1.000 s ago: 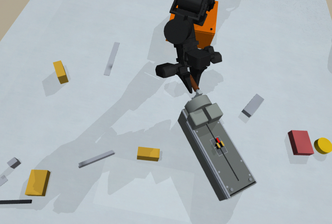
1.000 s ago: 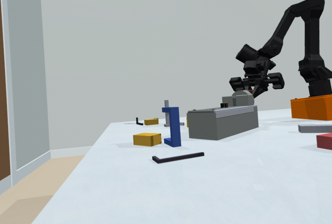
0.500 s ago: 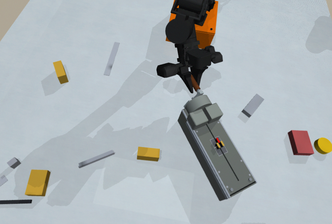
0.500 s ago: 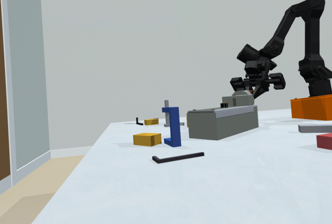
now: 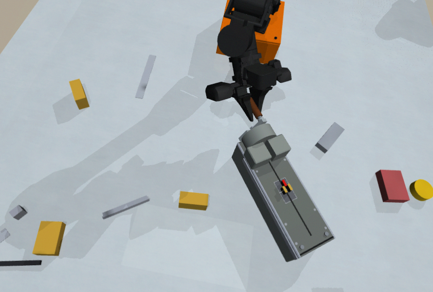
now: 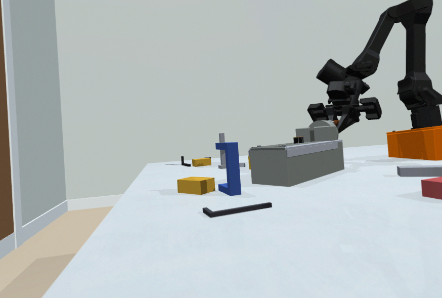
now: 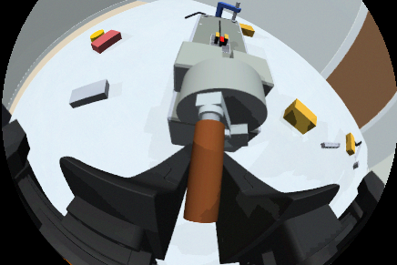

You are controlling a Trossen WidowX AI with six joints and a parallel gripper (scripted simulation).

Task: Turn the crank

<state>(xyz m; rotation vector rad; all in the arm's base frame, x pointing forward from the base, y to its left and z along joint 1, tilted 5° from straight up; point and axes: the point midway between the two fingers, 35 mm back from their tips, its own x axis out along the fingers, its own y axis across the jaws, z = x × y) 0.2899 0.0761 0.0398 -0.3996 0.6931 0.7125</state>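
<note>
My gripper tip is now 120 mm short of the red pointer, 100 mm to the right of it and 10 mm above it. The rest, counted from my gripper tip: brown handle (20 mm above, 10 mm to the right, 10 mm behind); then grey block (200 mm to the left, 90 mm behind, 80 mm below); then blue clamp (290 mm ahead, 250 mm to the left, 40 mm below).
</note>
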